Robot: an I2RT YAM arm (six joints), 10 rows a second.
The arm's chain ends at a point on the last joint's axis. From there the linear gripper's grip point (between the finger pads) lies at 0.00 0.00 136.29 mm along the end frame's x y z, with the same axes.
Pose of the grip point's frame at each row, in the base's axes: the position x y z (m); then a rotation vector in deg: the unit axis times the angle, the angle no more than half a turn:
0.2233 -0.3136 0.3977 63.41 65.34 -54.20
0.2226 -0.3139 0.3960 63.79 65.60 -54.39
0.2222 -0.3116 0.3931 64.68 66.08 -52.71
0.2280 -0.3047 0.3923 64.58 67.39 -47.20
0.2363 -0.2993 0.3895 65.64 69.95 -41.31
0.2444 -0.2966 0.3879 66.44 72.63 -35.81
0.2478 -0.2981 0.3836 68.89 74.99 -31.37
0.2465 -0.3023 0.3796 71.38 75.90 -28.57
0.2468 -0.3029 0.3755 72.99 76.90 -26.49
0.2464 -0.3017 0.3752 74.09 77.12 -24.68
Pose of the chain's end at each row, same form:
0.1957 -0.1804 0.3897 63.41 65.34 -54.20
0.1956 -0.1805 0.3889 63.79 65.60 -54.39
0.1937 -0.1784 0.3888 64.68 66.08 -52.71
0.1906 -0.1737 0.3919 64.58 67.39 -47.20
0.1902 -0.1712 0.3969 65.64 69.95 -41.31
0.1901 -0.1725 0.4026 66.44 72.63 -35.81
0.1892 -0.1774 0.4072 68.89 74.99 -31.37
0.1866 -0.1835 0.4093 71.38 75.90 -28.57
0.1856 -0.1861 0.4099 72.99 76.90 -26.49
0.1840 -0.1863 0.4120 74.09 77.12 -24.68

